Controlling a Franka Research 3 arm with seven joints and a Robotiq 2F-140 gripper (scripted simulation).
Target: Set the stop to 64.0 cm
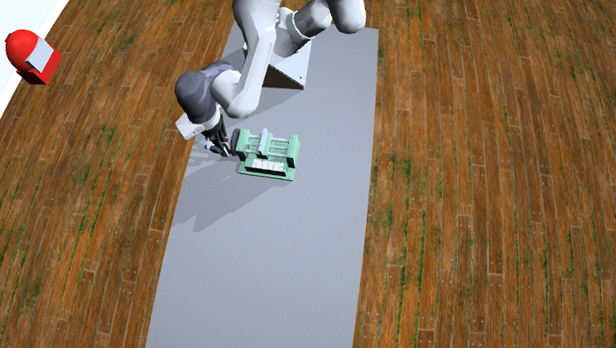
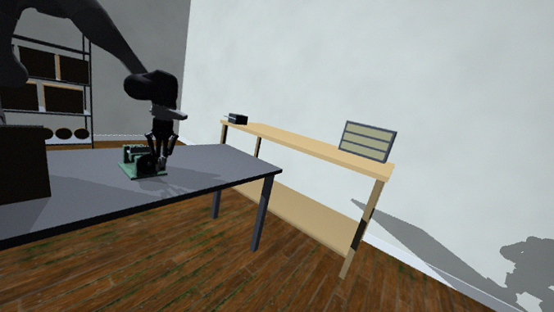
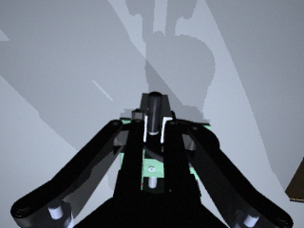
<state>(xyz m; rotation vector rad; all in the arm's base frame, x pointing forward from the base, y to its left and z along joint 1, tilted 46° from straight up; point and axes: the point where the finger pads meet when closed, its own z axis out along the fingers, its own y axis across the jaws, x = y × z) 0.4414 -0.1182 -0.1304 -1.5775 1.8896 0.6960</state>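
Now: hand 10 mm past the dark handwheel, 20 mm to the right of it and 10 mm above it. The rest, counted from my hand: stop carriage 140 mm to the left, 10 mm above.
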